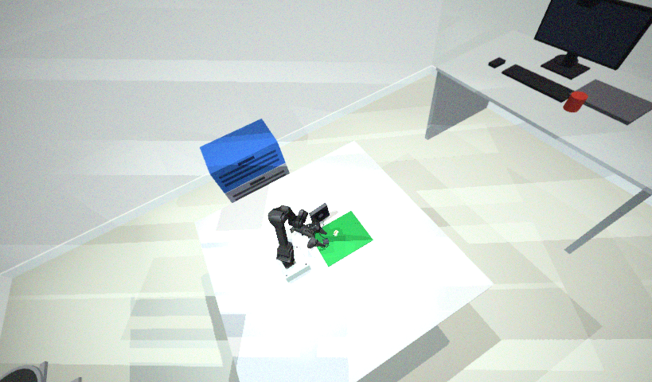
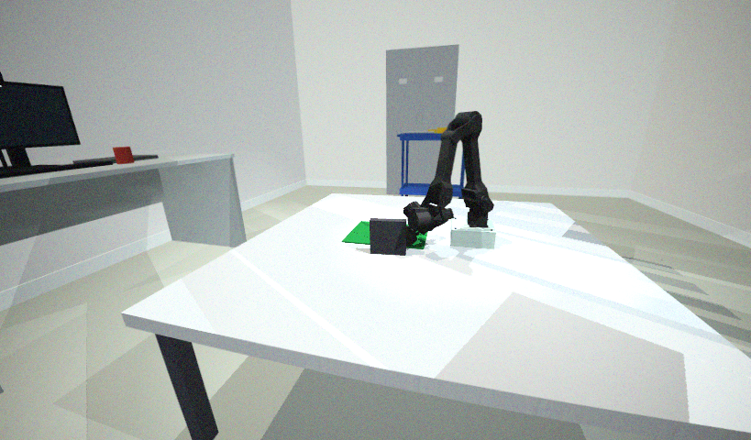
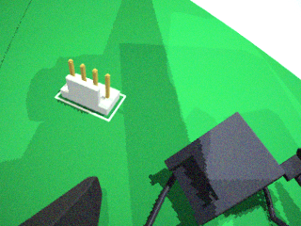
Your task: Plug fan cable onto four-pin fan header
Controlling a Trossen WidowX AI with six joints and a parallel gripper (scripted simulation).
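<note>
The dark grey plug lies 10 mm to the right of my gripper tip and 10 mm behind it. Also, from my gripper tip: green board: 80 mm ahead, 30 mm to the right, 30 mm below; black fan: 140 mm to the left, 60 mm ahead, 40 mm above; four-pin fan header: 80 mm ahead, 20 mm below, 10 mm to the left.
</note>
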